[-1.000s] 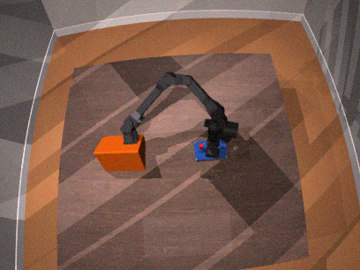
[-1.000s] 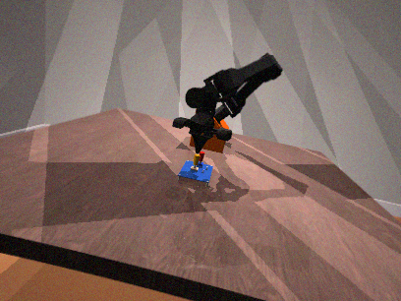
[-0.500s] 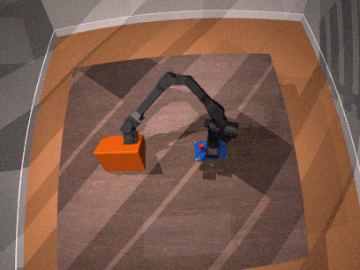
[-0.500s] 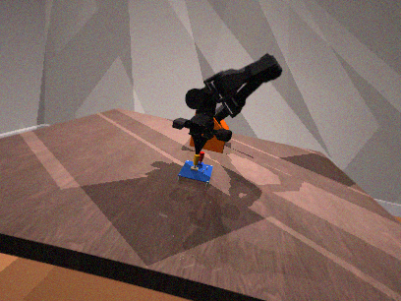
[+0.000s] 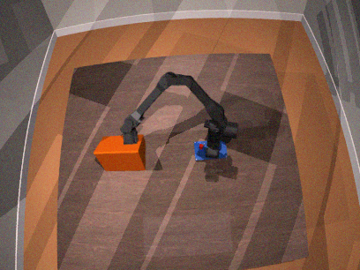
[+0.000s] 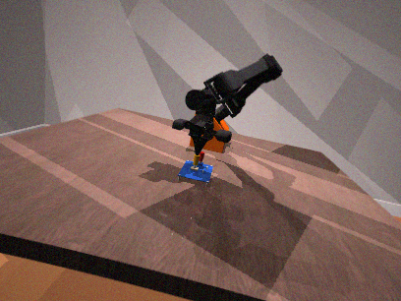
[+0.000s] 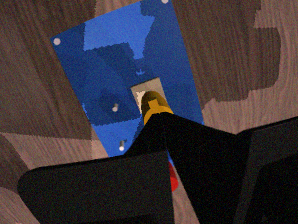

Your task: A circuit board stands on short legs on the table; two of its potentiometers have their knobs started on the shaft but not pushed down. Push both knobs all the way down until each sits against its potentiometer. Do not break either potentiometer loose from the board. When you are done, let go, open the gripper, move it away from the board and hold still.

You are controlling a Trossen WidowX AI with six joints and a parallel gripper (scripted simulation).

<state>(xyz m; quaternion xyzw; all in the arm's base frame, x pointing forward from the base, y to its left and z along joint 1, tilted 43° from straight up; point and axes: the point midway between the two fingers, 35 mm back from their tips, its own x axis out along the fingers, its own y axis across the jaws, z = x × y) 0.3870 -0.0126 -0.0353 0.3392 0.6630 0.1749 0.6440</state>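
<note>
My gripper tip is now 10 mm above the yellow knob. Also, from my gripper tip: red knob 50 mm behind, 20 mm below, 10 mm to the left.
</note>
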